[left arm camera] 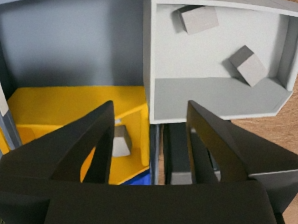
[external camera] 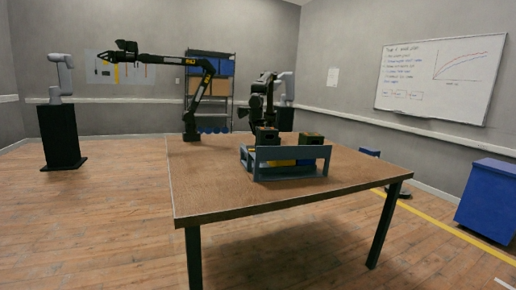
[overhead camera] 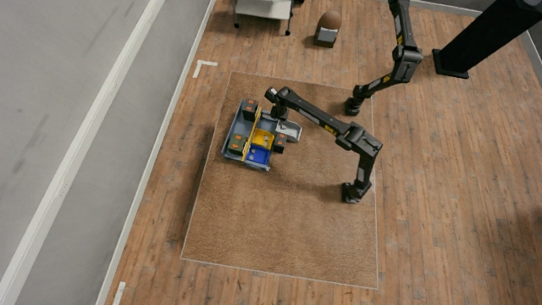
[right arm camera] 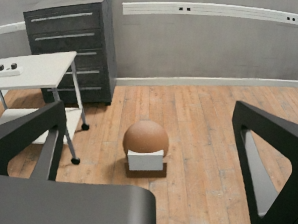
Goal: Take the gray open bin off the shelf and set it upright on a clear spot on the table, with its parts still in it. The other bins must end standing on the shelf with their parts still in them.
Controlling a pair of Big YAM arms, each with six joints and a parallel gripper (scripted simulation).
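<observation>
My left gripper is now 110 mm above the gray open bin, 80 mm past it and 10 mm to the right of it. Round my left hand: blue-gray shelf (130 mm ahead, 100 mm to the left, 80 mm below); yellow bin (110 mm below, 100 mm to the left, 100 mm ahead); blue bin (210 mm to the left, 110 mm below, 110 mm ahead).
</observation>
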